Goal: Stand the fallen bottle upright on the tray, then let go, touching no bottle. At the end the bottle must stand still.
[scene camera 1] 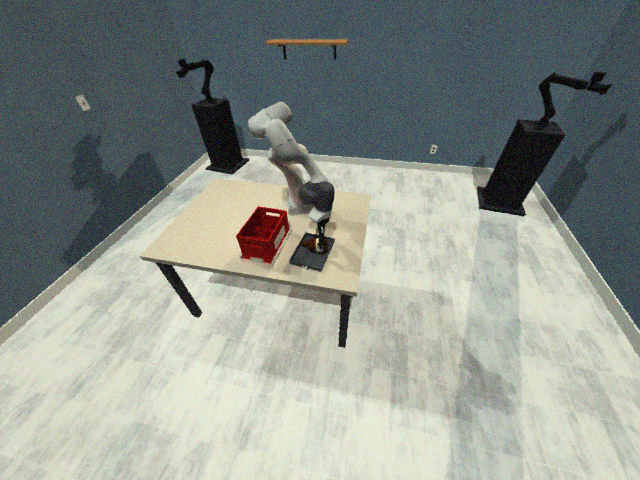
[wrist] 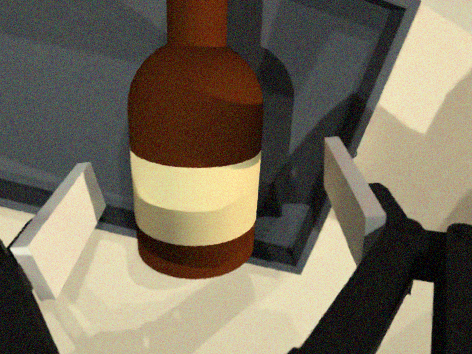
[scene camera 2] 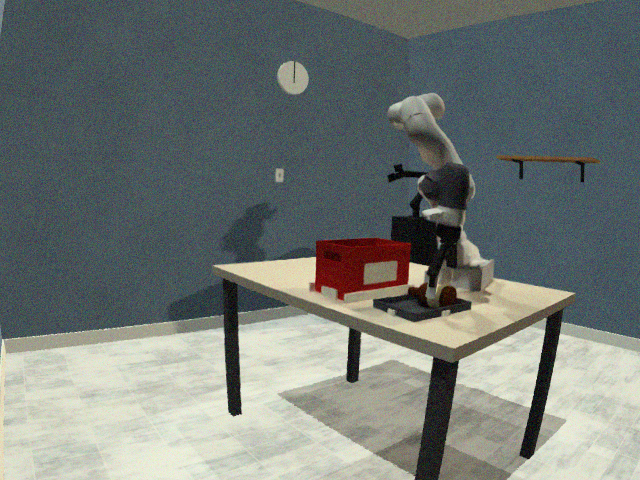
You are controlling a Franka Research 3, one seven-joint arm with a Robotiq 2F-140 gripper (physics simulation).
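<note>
The brown bottle point(scene camera 1: 309, 242) point(scene camera 2: 448, 296) point(wrist: 195, 125) with a cream label lies on its side on the dark tray point(scene camera 1: 305, 261) point(scene camera 2: 413, 313) point(wrist: 65, 100). Its neck points toward the crate side in both scene views. In the wrist view its base reaches past the tray's near rim, and the mouth is cut off by the top edge. My gripper point(scene camera 1: 321, 247) point(scene camera 2: 433, 296) point(wrist: 208, 173) is open and low over the tray, one pad on each side of the bottle's label, with gaps showing on both sides in the wrist view. The fingers partly hide the bottle in the scene views.
A red crate point(scene camera 1: 255, 249) point(scene camera 2: 338, 264) stands on the table point(scene camera 1: 206, 227) point(scene camera 2: 268, 273), to the left of the tray in both scene views. Black pedestals point(scene camera 1: 217, 136) point(scene camera 1: 524, 160) with dark arms stand on the floor away from the table.
</note>
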